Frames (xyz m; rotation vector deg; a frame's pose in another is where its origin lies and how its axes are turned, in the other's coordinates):
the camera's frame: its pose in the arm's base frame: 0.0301 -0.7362 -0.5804 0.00 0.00 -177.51
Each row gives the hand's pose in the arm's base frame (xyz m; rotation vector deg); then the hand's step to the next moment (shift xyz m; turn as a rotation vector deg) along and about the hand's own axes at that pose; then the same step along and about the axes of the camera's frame.
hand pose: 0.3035 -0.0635 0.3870 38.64 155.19 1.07
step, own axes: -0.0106 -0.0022 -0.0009 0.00 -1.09 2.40
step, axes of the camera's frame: -0.0072 0.0070 0.0041 -0.26 1.15 -2.36
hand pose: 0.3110 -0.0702 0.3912 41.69 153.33 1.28
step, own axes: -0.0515 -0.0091 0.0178 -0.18 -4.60 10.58
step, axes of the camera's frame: -0.0415 0.0365 0.0001 -1.41 4.98 -10.31
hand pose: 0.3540 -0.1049 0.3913 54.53 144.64 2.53
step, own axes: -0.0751 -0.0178 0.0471 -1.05 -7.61 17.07
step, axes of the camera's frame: -0.0555 0.0695 -0.0164 -2.64 8.68 -16.37
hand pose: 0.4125 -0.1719 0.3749 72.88 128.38 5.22
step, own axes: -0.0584 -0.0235 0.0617 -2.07 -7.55 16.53
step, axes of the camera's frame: -0.0324 0.0744 -0.0343 -2.79 9.37 -15.46
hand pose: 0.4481 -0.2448 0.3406 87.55 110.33 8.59
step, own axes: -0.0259 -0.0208 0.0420 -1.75 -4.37 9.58
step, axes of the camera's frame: -0.0069 0.0429 -0.0313 -1.65 5.92 -8.72
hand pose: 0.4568 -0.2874 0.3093 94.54 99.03 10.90
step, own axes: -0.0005 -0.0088 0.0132 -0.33 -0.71 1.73
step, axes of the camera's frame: -0.0003 0.0068 -0.0143 -0.36 1.07 -1.53
